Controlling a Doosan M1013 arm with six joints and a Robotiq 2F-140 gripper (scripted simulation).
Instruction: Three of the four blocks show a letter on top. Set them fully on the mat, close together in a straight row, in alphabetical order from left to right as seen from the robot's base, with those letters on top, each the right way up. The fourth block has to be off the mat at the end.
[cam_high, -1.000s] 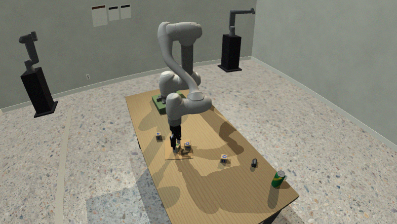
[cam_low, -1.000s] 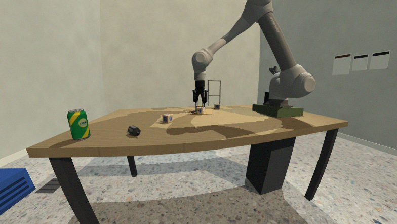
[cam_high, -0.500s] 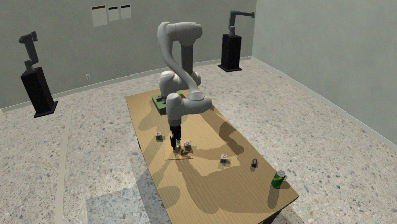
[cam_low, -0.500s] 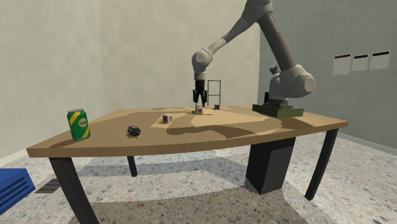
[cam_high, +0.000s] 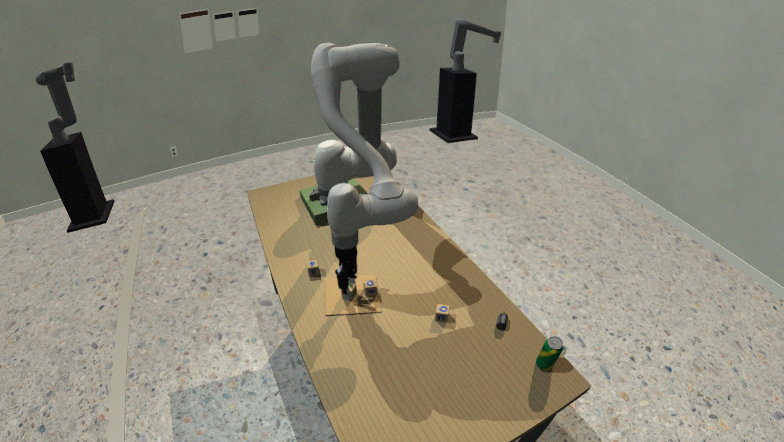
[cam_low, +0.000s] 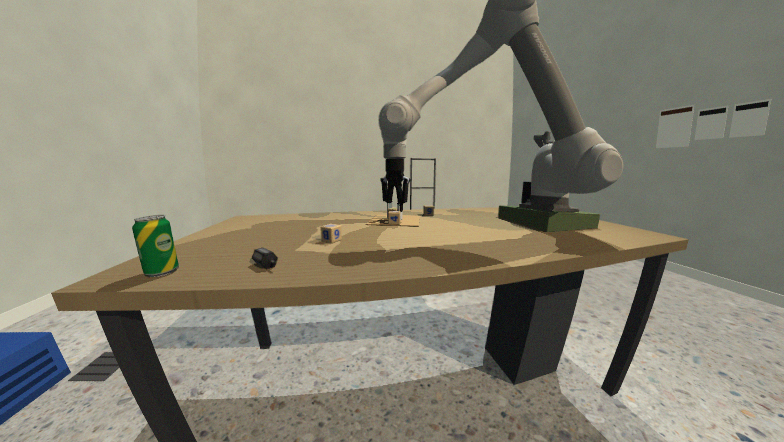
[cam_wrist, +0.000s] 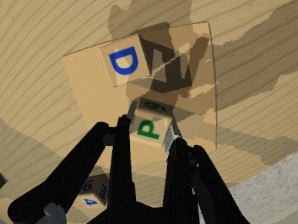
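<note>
Now: hand 3 cm above the tan mat and 1 cm to the right of it. Round my hand: D block (8 cm to the left, 2 cm ahead, 1 cm below); blue-lettered block (26 cm to the left, 24 cm ahead, 1 cm below); black object (45 cm to the left, 36 cm ahead, 2 cm below).
</note>
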